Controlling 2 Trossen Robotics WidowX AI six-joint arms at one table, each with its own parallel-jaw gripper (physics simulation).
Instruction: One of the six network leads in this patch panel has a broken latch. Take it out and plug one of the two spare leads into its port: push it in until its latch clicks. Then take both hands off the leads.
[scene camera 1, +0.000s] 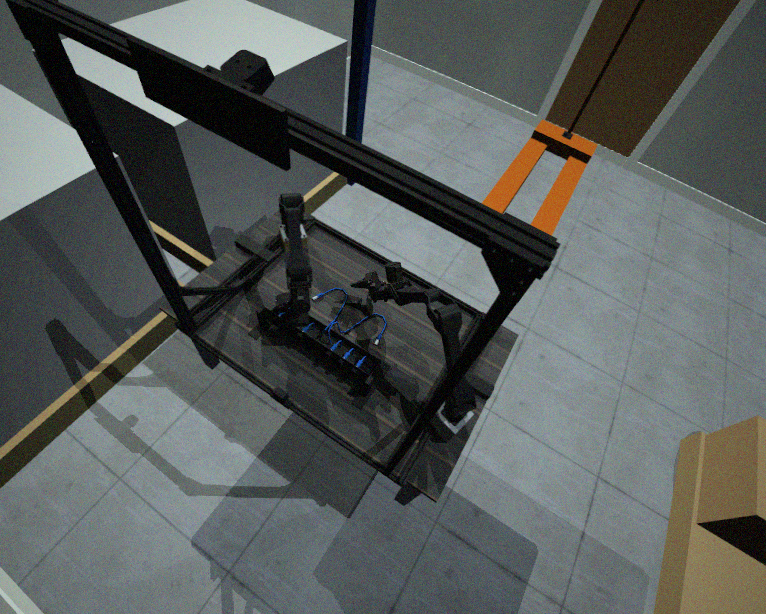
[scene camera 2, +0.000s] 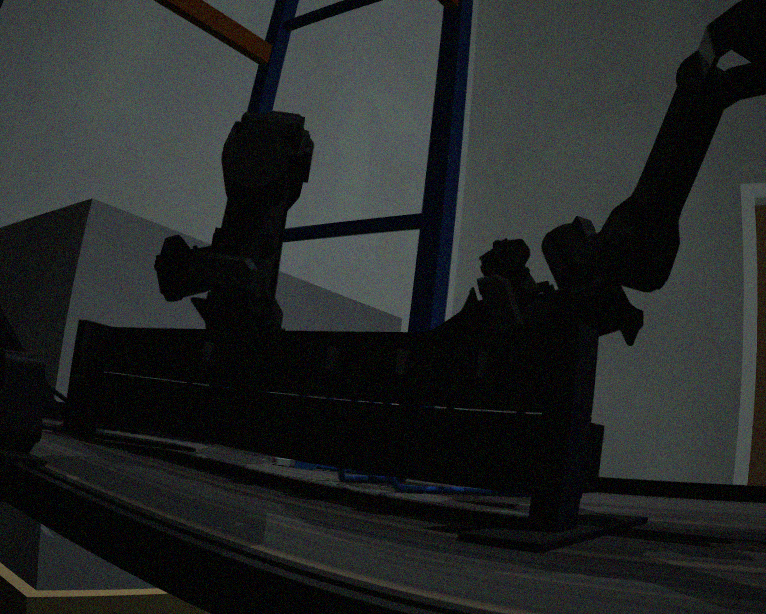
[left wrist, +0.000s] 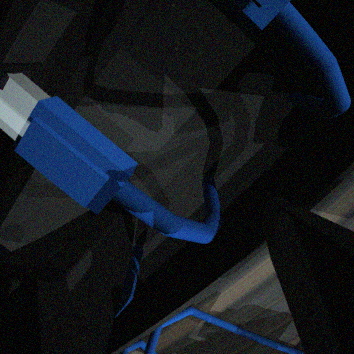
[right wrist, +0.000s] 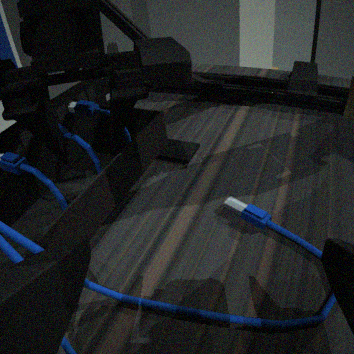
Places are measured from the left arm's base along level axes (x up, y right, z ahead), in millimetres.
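Where they show: left gripper, fingertip midpoint: (left wrist: 200, 206) (right wrist: 90, 157); right gripper, fingertip midpoint: (scene camera 1: 348, 294) (right wrist: 209, 250); right arm's base, origin of the base link: (scene camera 1: 453, 412).
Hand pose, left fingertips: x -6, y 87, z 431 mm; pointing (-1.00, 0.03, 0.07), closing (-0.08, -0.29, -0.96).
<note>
Each offset is from my left fingertips to the top centre of the thing. "pt": to the spot under its first point. Level surfaces: height alone.
The black patch panel {dx +19, dy -16, dz +132 mm} (scene camera 1: 320, 342) (scene camera 2: 350, 390) stands on the table with blue leads {pt dx +33, dy -106, dz +210 mm} (scene camera 1: 347, 353) plugged in along it. My left gripper (scene camera 1: 287, 312) points down at the panel's left end, half open and empty. In the left wrist view a blue plug with a light-grey tip (left wrist: 70, 154) (right wrist: 86, 105) is close by and clear of its port. It is too dark to tell what holds it up. My right gripper (scene camera 1: 364, 284) hovers wide open and empty behind the panel. A spare lead's plug {dx -50, dy -101, dz -112 mm} (right wrist: 250, 212) lies flat on the table below it, and its cable {pt dx -57, dy -160, dz -15 mm} (right wrist: 197, 312) loops round.
A black frame (scene camera 1: 417, 201) spans over the dark wooden table {dx -63 mm} (scene camera 1: 417, 359) (right wrist: 197, 168). A blue post (scene camera 2: 442, 183) stands behind. Scene camera 2 shows both arms only as dark outlines behind the panel.
</note>
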